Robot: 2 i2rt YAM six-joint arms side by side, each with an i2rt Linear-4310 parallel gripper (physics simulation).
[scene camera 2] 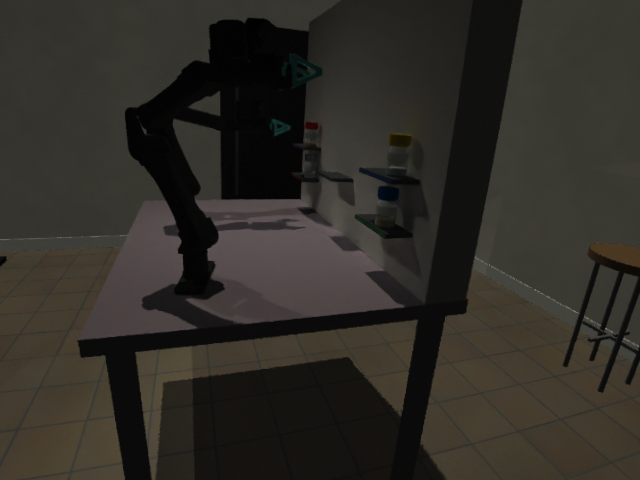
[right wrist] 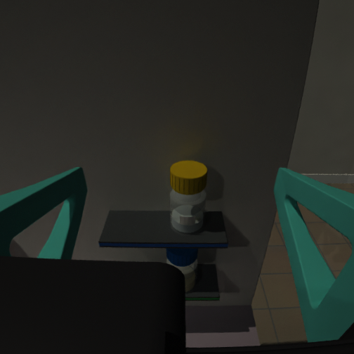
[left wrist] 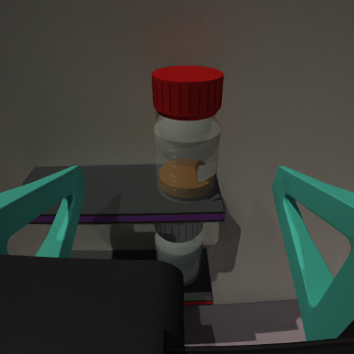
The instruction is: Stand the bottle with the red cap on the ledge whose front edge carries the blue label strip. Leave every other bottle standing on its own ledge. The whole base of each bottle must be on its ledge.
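Places are measured from the left arm's base along level axes (x up, y right, z ahead), in millimetres.
Pixels of known places: left gripper, between the fingertips: (scene camera 2: 288, 127); right gripper, between the fingertips: (scene camera 2: 315, 73); right arm's base, origin of its link: (scene camera 2: 196, 277).
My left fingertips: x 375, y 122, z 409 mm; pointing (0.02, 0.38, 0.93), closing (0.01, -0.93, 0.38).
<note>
Ahead of a thing's pixels: the offset from my left fingertips to its top centre. "spot": to the spot under its first point.
The red-capped bottle @(dx +26, dy +44, dz +92 mm) (scene camera 2: 311, 135) (left wrist: 187, 135) stands upright at the right end of the purple-striped ledge (left wrist: 100, 192). My left gripper (scene camera 2: 288, 127) (left wrist: 178, 176) is open and empty, in front of this bottle, with a finger to either side of it in the left wrist view. The blue-striped ledge (scene camera 2: 372, 173) (right wrist: 135, 227) carries the yellow-capped bottle @(dx +26, dy +766, dz -174 mm) (scene camera 2: 398, 153) (right wrist: 188, 197), upright right of its middle. My right gripper (scene camera 2: 320, 71) (right wrist: 180, 177) is open and empty, higher than the yellow cap and out from the wall.
A grey-capped bottle @(dx -114, dy +40, dz +102 mm) (scene camera 2: 310, 164) (left wrist: 179, 252) stands on the red-striped ledge (left wrist: 205, 290) below the purple one. A blue-capped bottle @(dx -114, dy +755, dz -182 mm) (scene camera 2: 386, 206) (right wrist: 182, 265) stands on the green-striped ledge @(spot: dx -220, dy +807, dz -184 mm) (scene camera 2: 398, 231) (right wrist: 210, 287). A bare grey ledge @(dx -149, dy +355, dz -24 mm) (scene camera 2: 336, 176) sits between. The wall (scene camera 2: 382, 77) backs the ledges.
</note>
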